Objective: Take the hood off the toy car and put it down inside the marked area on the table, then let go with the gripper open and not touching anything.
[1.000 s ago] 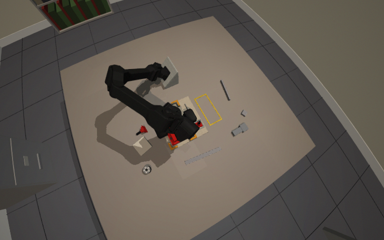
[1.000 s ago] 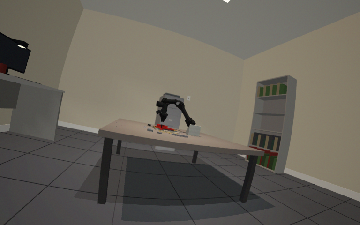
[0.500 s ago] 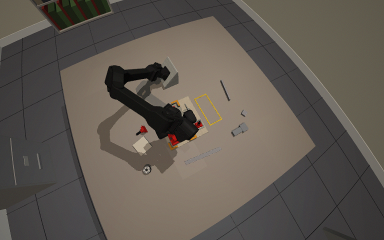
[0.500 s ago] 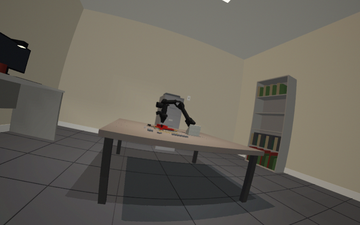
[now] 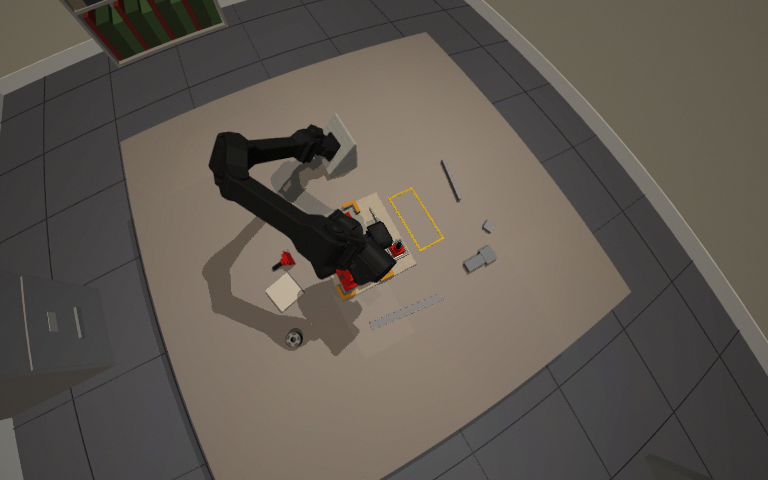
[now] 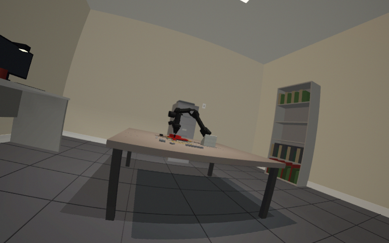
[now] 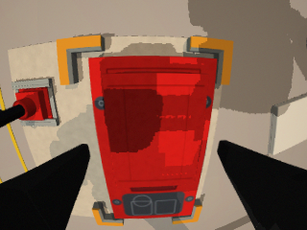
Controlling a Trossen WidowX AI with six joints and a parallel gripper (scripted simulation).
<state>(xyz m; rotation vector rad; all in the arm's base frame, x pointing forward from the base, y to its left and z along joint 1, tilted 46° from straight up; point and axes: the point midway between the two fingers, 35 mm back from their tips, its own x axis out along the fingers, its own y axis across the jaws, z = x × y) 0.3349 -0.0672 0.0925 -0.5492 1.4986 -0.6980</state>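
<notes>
Now: the red hood 2 cm below my gripper tip. Round my gripper tip: beige tile 20 cm to the right, 6 cm below, 3 cm behind; then grey ruler 19 cm ahead, 6 cm below, 5 cm to the left; then wheel 23 cm to the right, 9 cm ahead, 5 cm below.
</notes>
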